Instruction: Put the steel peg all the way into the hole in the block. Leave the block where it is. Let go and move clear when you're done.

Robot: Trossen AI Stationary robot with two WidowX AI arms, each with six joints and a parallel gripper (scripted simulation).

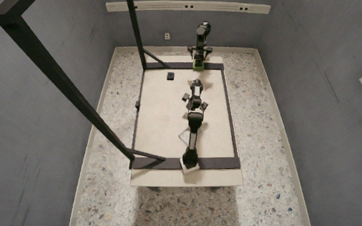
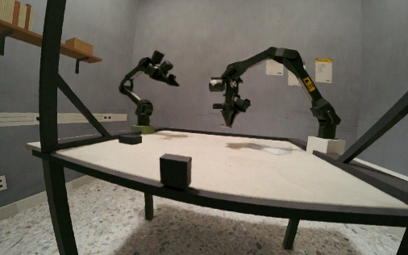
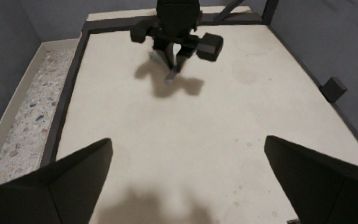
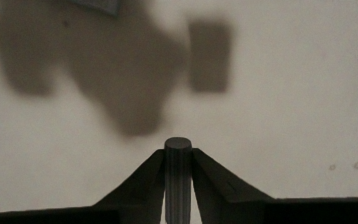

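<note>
My left gripper is now 310 mm to the left of the steel peg, 210 mm above it and 10 mm short of it. Also, from my left hand: dark block (280 mm below, 230 mm behind, 20 mm to the left); then tray (510 mm to the right, 290 mm below).
</note>
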